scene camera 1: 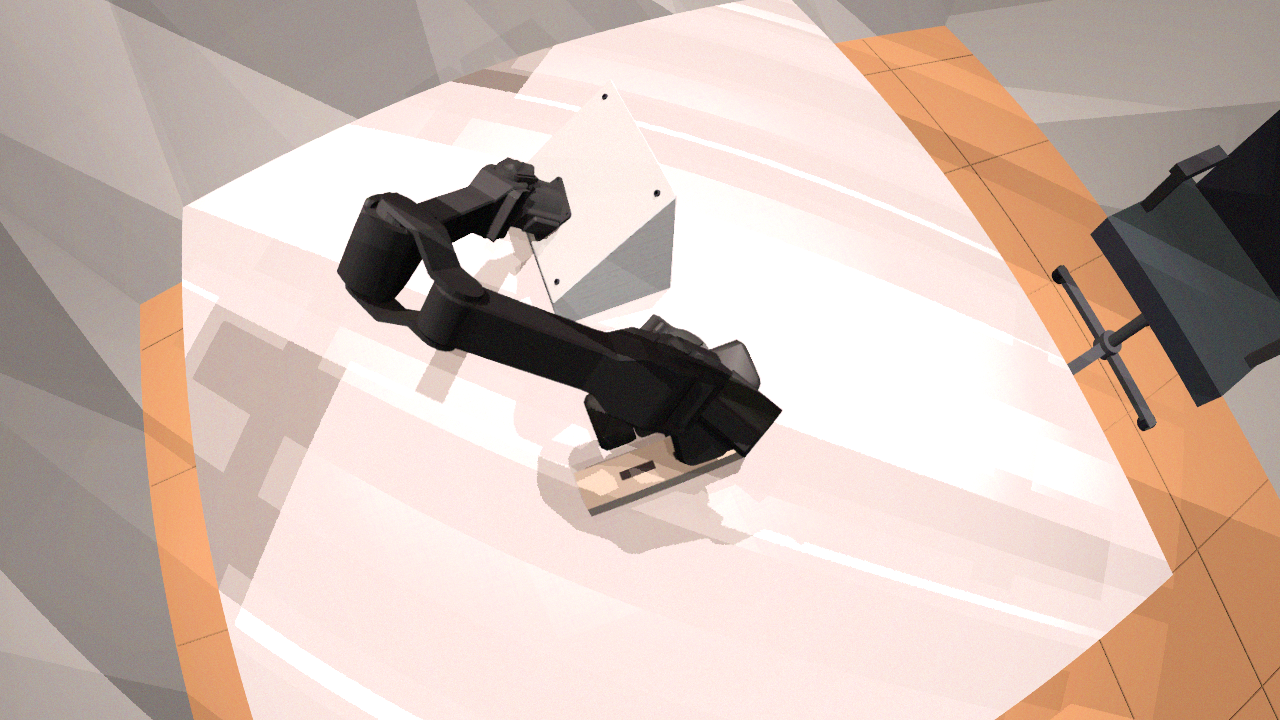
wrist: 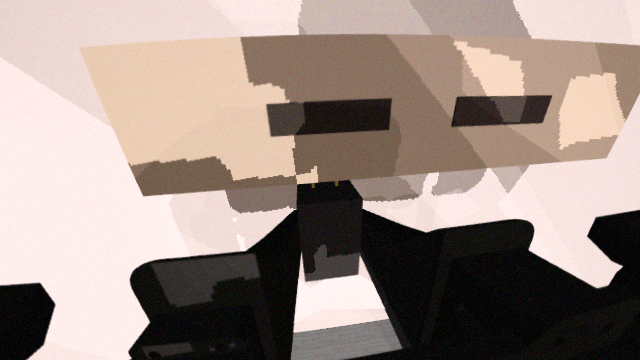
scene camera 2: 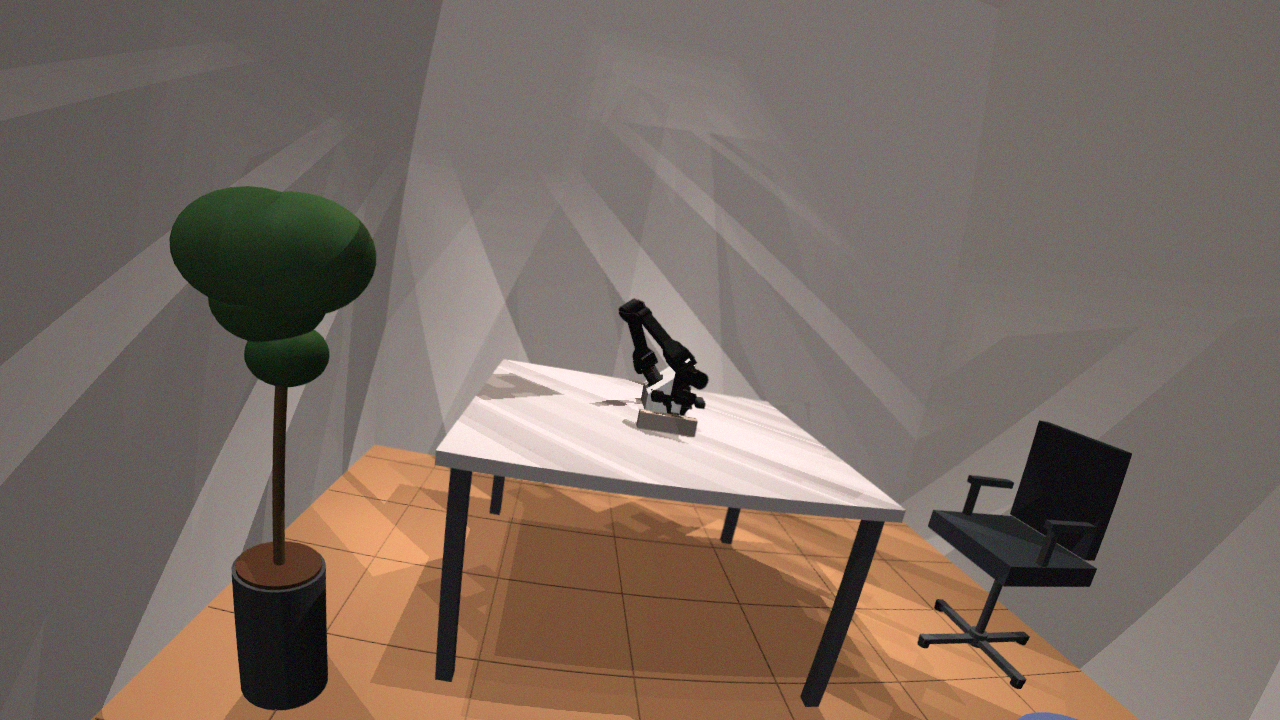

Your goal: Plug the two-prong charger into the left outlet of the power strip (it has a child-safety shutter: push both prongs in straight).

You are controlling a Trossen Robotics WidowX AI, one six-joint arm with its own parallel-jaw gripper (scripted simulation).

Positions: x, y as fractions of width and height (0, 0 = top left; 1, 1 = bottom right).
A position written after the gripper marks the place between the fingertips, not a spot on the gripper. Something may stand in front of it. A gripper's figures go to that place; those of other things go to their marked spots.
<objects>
The gripper (wrist: 0.51, 0.59): 0.12 m from the lens. A black two-prong charger (wrist: 0.51, 0.60) is 0.08 m from the lens.
</objects>
